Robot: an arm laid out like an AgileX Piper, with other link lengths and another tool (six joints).
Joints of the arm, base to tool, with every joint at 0 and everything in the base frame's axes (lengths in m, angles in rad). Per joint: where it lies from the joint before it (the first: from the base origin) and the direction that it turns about. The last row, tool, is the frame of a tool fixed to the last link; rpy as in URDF.
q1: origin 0.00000 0.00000 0.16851 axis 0 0 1
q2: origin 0.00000 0.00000 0.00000 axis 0 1 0
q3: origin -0.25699 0.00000 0.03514 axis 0 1 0
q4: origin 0.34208 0.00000 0.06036 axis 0.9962 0 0.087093
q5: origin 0.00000 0.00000 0.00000 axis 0 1 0
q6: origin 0.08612 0.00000 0.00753 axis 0.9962 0 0.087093
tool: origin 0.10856 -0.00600 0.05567 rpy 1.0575 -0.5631 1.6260
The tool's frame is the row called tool.
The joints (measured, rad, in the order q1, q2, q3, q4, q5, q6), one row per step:
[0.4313, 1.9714, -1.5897, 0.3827, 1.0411, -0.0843]
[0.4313, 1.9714, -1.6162, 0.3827, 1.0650, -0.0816]
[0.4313, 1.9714, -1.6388, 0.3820, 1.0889, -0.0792]
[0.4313, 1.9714, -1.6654, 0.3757, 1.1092, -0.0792]
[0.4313, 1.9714, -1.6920, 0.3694, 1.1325, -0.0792]
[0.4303, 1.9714, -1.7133, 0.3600, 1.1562, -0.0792]
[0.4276, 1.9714, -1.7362, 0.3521, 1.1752, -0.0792]
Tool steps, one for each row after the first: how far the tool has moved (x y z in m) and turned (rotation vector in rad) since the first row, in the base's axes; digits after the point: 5 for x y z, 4 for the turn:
[0.00138, 0.00188, 0.00953, 0.0043, -0.0018, 0.0061]
[0.00178, 0.00316, 0.01735, 0.0062, -0.0006, 0.0127]
[0.00373, 0.00414, 0.02699, 0.0053, -0.0094, 0.0215]
[0.00494, 0.00485, 0.03638, 0.0033, -0.0157, 0.0311]
[0.00538, 0.00401, 0.04324, -0.0040, -0.0180, 0.0402]
[0.00726, 0.00270, 0.05128, -0.0081, -0.0254, 0.0453]

